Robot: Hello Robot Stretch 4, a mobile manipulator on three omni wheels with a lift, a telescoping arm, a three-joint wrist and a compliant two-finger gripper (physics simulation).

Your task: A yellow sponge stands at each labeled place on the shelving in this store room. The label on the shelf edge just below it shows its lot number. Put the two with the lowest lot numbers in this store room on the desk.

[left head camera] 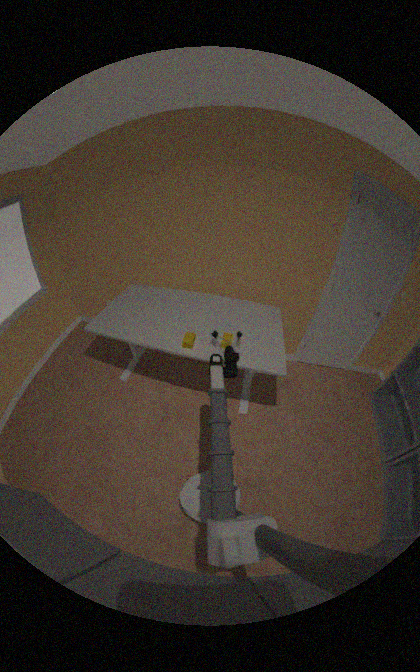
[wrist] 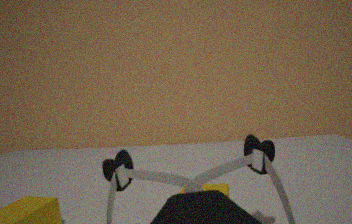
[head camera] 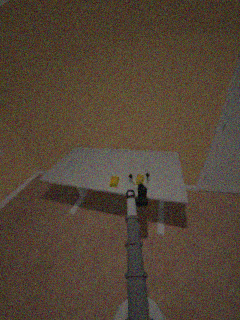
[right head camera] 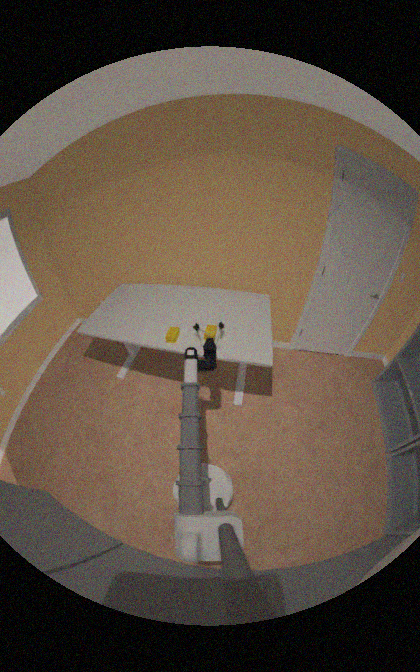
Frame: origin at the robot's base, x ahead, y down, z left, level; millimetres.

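Seen in the pictures: gripper, between the fingertips: (left head camera: 226,331) (wrist: 187,155) (head camera: 138,173) (right head camera: 208,323); robot's base, origin of its link: (left head camera: 209,495) (right head camera: 204,488).
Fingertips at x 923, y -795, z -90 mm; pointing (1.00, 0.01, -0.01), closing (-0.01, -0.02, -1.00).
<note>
Offsets run from my fingertips to a thing's top centre. Level surfaces: height alone.
The white desk {dy +102 mm} (head camera: 100,162) (left head camera: 155,310) (right head camera: 145,310) (wrist: 85,185) stands in front of the arm. One yellow sponge {dx +1, dy +57, dz +235 mm} (head camera: 114,181) (left head camera: 189,340) (right head camera: 172,334) (wrist: 32,210) lies on its left part, near the front edge. A second yellow sponge {dx +3, dy +57, dz -10 mm} (head camera: 140,180) (left head camera: 227,341) (right head camera: 210,331) (wrist: 218,189) lies on the desk to its right. My gripper (head camera: 139,176) (left head camera: 227,334) (right head camera: 209,326) (wrist: 187,155) is open and empty, its fingers wide apart above the second sponge. In the wrist view the gripper body hides most of that sponge. No lot labels are readable.
A grey door (head camera: 222,150) (left head camera: 365,260) (right head camera: 370,250) is in the wall right of the desk. Grey shelving (left head camera: 400,480) (right head camera: 402,480) stands at the right edge of both side head views. The telescoping arm (head camera: 135,250) (left head camera: 220,440) (right head camera: 190,435) reaches over the floor to the desk's front edge.
</note>
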